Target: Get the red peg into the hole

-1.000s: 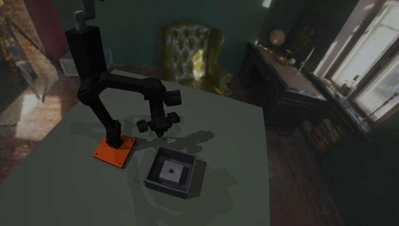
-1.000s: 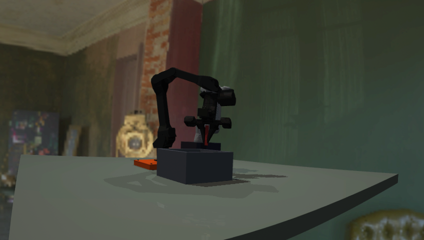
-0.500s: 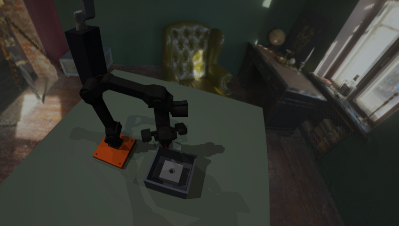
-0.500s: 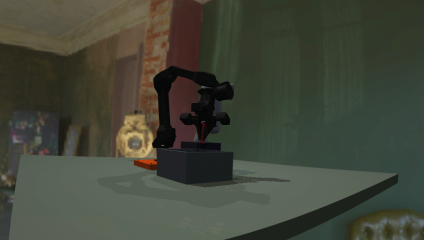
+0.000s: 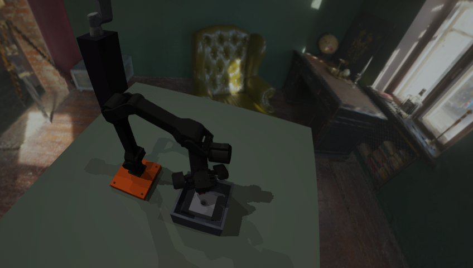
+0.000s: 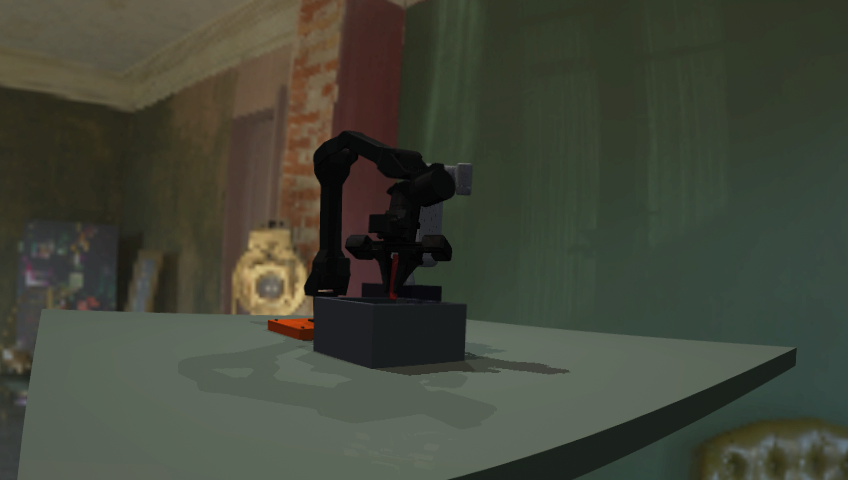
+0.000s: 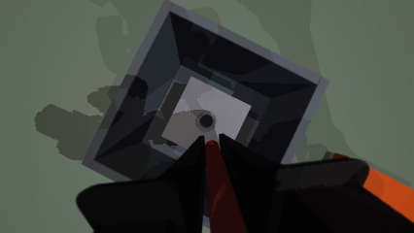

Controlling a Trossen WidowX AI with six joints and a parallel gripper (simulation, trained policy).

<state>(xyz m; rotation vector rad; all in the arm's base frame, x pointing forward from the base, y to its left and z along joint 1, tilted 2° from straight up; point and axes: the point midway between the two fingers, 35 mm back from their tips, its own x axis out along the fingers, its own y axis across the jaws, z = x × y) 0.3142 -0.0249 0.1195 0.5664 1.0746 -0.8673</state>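
The grey plate lies 70 mm below my gripper tip, 10 mm to the right of it and 10 mm ahead of it. The rest, counted from my gripper tip: dark box (80 mm below, 10 mm to the right, 10 mm ahead); red peg (30 mm above, 10 mm to the left, 10 mm behind).
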